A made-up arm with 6 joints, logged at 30 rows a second.
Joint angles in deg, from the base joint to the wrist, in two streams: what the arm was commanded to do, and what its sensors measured. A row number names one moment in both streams.
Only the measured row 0 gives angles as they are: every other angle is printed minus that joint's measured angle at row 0.
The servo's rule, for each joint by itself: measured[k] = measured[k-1] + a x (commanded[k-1-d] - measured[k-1]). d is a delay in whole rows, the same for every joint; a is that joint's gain. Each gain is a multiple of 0.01, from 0.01 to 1. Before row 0 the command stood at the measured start. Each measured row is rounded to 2 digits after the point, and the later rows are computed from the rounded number. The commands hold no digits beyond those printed.
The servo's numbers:
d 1
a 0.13 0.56 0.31 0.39 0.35 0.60
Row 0, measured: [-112.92, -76.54, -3.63, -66.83, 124.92, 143.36]
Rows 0 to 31, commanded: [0.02, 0.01, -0.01, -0.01, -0.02, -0.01]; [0.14, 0.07, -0.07, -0.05, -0.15, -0.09]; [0.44, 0.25, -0.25, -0.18, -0.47, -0.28]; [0.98, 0.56, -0.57, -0.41, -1.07, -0.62]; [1.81, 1.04, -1.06, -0.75, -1.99, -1.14]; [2.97, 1.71, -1.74, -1.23, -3.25, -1.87]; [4.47, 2.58, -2.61, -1.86, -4.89, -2.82]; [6.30, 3.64, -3.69, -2.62, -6.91, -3.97]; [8.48, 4.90, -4.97, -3.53, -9.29, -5.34]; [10.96, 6.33, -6.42, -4.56, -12.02, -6.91]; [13.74, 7.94, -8.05, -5.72, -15.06, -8.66]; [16.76, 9.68, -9.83, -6.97, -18.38, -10.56]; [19.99, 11.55, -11.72, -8.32, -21.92, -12.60]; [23.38, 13.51, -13.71, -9.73, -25.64, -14.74]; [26.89, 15.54, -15.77, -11.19, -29.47, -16.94]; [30.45, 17.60, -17.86, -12.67, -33.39, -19.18]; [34.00, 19.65, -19.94, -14.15, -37.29, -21.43]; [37.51, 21.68, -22.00, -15.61, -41.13, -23.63]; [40.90, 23.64, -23.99, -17.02, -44.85, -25.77]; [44.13, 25.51, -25.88, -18.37, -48.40, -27.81]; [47.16, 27.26, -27.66, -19.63, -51.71, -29.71]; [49.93, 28.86, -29.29, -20.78, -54.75, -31.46]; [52.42, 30.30, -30.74, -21.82, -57.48, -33.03]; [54.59, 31.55, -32.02, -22.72, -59.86, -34.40]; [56.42, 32.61, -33.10, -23.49, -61.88, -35.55]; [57.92, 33.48, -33.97, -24.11, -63.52, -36.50]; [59.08, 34.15, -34.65, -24.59, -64.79, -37.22]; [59.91, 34.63, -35.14, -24.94, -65.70, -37.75]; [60.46, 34.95, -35.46, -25.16, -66.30, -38.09]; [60.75, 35.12, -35.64, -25.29, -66.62, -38.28]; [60.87, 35.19, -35.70, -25.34, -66.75, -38.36]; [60.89, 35.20, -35.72, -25.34, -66.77, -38.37]
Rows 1 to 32, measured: [0.00, 0.00, 0.00, 0.00, 0.00, 0.00]; [0.00, 0.01, 0.00, 0.00, -0.01, -0.01]; [0.02, 0.04, -0.02, -0.02, -0.06, -0.06]; [0.07, 0.16, -0.09, -0.08, -0.20, -0.19]; [0.19, 0.38, -0.24, -0.21, -0.50, -0.45]; [0.40, 0.75, -0.49, -0.42, -1.02, -0.86]; [0.73, 1.29, -0.88, -0.74, -1.80, -1.47]; [1.22, 2.01, -1.42, -1.18, -2.88, -2.28]; [1.88, 2.92, -2.12, -1.74, -4.29, -3.29]; [2.74, 4.03, -3.00, -2.44, -6.04, -4.52]; [3.81, 5.32, -4.06, -3.27, -8.13, -5.95]; [5.10, 6.79, -5.30, -4.23, -10.56, -7.58]; [6.62, 8.41, -6.70, -5.30, -13.30, -9.37]; [8.36, 10.17, -8.26, -6.48, -16.32, -11.31]; [10.31, 12.04, -9.95, -7.75, -19.58, -13.37]; [12.47, 14.00, -11.75, -9.09, -23.04, -15.51]; [14.81, 16.02, -13.64, -10.49, -26.66, -17.71]; [17.30, 18.05, -15.59, -11.92, -30.38, -19.94]; [19.93, 20.08, -17.58, -13.36, -34.14, -22.15]; [22.66, 22.07, -19.57, -14.79, -37.89, -24.32]; [25.45, 24.00, -21.53, -16.19, -41.57, -26.41]; [28.27, 25.83, -23.43, -17.53, -45.12, -28.39]; [31.09, 27.53, -25.25, -18.80, -48.49, -30.23]; [33.86, 29.08, -26.95, -19.98, -51.64, -31.91]; [36.55, 30.46, -28.52, -21.05, -54.52, -33.40]; [39.13, 31.66, -29.94, -22.00, -57.10, -34.69]; [41.57, 32.68, -31.19, -22.82, -59.35, -35.78]; [43.85, 33.50, -32.26, -23.51, -61.25, -36.64]; [45.94, 34.13, -33.15, -24.07, -62.81, -37.31]; [47.83, 34.59, -33.87, -24.50, -64.03, -37.78]; [49.51, 34.89, -34.42, -24.81, -64.94, -38.08]; [50.99, 35.06, -34.82, -25.02, -65.57, -38.25]
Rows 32 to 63, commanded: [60.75, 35.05, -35.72, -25.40, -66.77, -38.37]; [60.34, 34.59, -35.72, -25.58, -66.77, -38.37]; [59.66, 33.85, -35.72, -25.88, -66.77, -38.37]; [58.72, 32.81, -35.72, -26.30, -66.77, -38.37]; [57.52, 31.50, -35.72, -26.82, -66.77, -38.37]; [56.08, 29.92, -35.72, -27.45, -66.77, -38.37]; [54.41, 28.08, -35.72, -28.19, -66.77, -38.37]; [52.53, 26.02, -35.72, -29.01, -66.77, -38.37]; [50.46, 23.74, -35.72, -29.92, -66.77, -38.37]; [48.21, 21.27, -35.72, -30.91, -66.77, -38.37]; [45.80, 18.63, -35.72, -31.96, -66.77, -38.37]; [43.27, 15.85, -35.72, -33.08, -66.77, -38.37]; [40.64, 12.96, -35.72, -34.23, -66.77, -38.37]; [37.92, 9.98, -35.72, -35.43, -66.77, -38.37]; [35.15, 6.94, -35.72, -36.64, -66.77, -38.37]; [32.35, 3.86, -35.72, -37.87, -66.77, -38.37]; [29.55, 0.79, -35.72, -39.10, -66.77, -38.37]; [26.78, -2.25, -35.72, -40.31, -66.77, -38.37]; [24.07, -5.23, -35.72, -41.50, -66.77, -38.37]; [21.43, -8.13, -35.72, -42.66, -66.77, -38.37]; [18.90, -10.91, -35.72, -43.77, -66.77, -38.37]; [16.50, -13.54, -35.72, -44.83, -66.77, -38.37]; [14.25, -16.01, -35.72, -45.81, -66.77, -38.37]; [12.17, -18.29, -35.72, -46.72, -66.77, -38.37]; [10.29, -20.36, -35.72, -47.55, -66.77, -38.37]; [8.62, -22.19, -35.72, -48.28, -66.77, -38.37]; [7.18, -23.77, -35.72, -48.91, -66.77, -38.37]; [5.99, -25.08, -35.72, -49.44, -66.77, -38.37]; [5.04, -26.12, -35.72, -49.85, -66.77, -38.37]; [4.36, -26.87, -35.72, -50.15, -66.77, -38.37]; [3.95, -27.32, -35.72, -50.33, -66.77, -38.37]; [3.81, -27.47, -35.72, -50.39, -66.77, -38.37]
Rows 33 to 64, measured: [52.28, 35.14, -35.10, -25.14, -65.99, -38.32]; [53.38, 35.09, -35.29, -25.24, -66.26, -38.35]; [54.28, 34.81, -35.42, -25.37, -66.44, -38.36]; [54.98, 34.27, -35.51, -25.57, -66.56, -38.37]; [55.47, 33.45, -35.58, -25.85, -66.63, -38.37]; [55.74, 32.36, -35.62, -26.23, -66.68, -38.37]; [55.78, 30.99, -35.65, -26.71, -66.71, -38.37]; [55.60, 29.36, -35.67, -27.29, -66.73, -38.37]; [55.20, 27.49, -35.69, -27.96, -66.74, -38.37]; [54.58, 25.39, -35.70, -28.72, -66.75, -38.37]; [53.75, 23.08, -35.71, -29.57, -66.76, -38.37]; [52.72, 20.59, -35.71, -30.50, -66.76, -38.37]; [51.49, 17.94, -35.71, -31.51, -66.76, -38.37]; [50.08, 15.15, -35.71, -32.57, -66.76, -38.37]; [48.50, 12.25, -35.71, -33.69, -66.76, -38.37]; [46.76, 9.28, -35.71, -34.84, -66.76, -38.37]; [44.89, 6.24, -35.71, -36.02, -66.76, -38.37]; [42.90, 3.19, -35.71, -37.22, -66.76, -38.37]; [40.80, 0.14, -35.71, -38.43, -66.76, -38.37]; [38.63, -2.87, -35.71, -39.63, -66.76, -38.37]; [36.39, -5.82, -35.71, -40.81, -66.76, -38.37]; [34.12, -8.67, -35.71, -41.96, -66.76, -38.37]; [31.83, -11.40, -35.71, -43.08, -66.76, -38.37]; [29.54, -13.98, -35.71, -44.14, -66.76, -38.37]; [27.28, -16.39, -35.71, -45.15, -66.76, -38.37]; [25.07, -18.61, -35.71, -46.09, -66.76, -38.37]; [22.93, -20.61, -35.71, -46.94, -66.76, -38.37]; [20.88, -22.38, -35.71, -47.71, -66.76, -38.37]; [18.94, -23.89, -35.71, -48.38, -66.76, -38.37]; [17.13, -25.14, -35.71, -48.95, -66.76, -38.37]; [15.47, -26.11, -35.71, -49.42, -66.76, -38.37]; [13.97, -26.79, -35.71, -49.77, -66.76, -38.37]
